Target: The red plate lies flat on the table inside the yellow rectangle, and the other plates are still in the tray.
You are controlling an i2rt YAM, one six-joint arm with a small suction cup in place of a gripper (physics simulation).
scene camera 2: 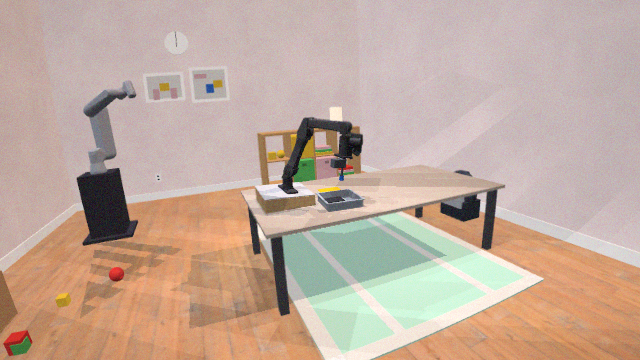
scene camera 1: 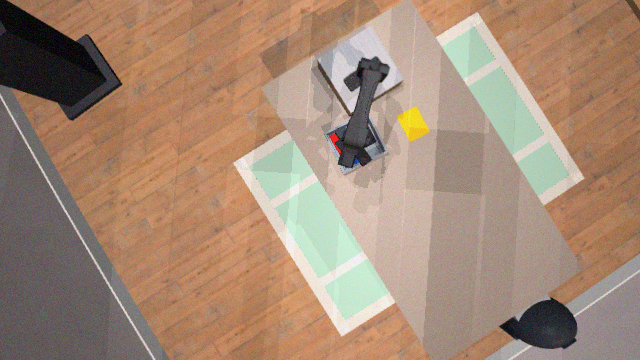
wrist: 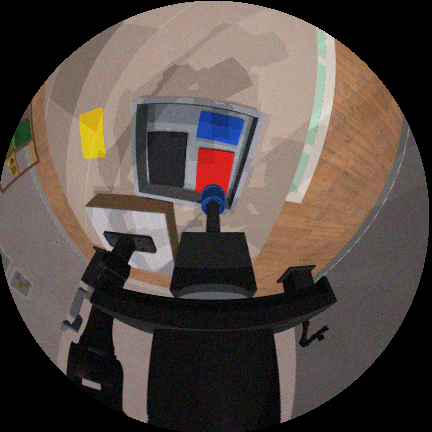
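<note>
The red plate lies flat in the grey tray. The blue plate and the black plate lie in the tray with it. The yellow rectangle is on the table, apart from the tray, and no plate is on it. My suction cup points down above the tray with nothing on it. In the wrist view it overlaps the near edge of the red plate. In the scene view from above the arm hides the cup and part of the tray.
The arm's base stands on a white-topped block close beside the tray. The tray has raised walls. The table extends away past the tray, and its long edge is near the tray.
</note>
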